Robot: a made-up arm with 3 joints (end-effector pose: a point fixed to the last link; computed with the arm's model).
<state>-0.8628 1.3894 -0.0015</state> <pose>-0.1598 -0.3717 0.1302 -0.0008 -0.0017 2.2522</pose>
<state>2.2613 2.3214 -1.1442</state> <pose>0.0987 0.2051 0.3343 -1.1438 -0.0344 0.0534</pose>
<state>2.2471 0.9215 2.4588</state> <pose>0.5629 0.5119 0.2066 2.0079 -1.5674 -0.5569</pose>
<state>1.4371 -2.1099 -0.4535</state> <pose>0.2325 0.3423 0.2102 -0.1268 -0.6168 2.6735</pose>
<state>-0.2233 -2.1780 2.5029</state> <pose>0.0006 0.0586 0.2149 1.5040 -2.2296 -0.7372</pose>
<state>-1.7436 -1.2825 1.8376</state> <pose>-0.3183 -0.2177 0.1020 1.8008 0.4227 0.3227</pose>
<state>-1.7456 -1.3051 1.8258</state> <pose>-0.3135 -0.2129 0.1004 1.7925 0.4013 0.3101</pose>
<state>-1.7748 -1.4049 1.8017</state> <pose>-0.2889 -0.1954 0.0971 1.7786 0.3328 0.2636</pose>
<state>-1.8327 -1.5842 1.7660</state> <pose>-0.2415 -0.1664 0.0924 1.7558 0.2193 0.1802</pose>
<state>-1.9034 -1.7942 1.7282</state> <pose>-0.1824 -0.1354 0.0877 1.7263 0.0943 0.0806</pose>
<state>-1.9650 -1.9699 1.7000</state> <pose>-0.1305 -0.1116 0.0842 1.7000 -0.0042 -0.0037</pose>
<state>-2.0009 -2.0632 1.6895</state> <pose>-0.1020 -0.0995 0.0830 1.6889 -0.0526 -0.0467</pose>
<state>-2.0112 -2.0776 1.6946</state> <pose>-0.0970 -0.0971 0.0836 1.6939 -0.0563 -0.0497</pose>
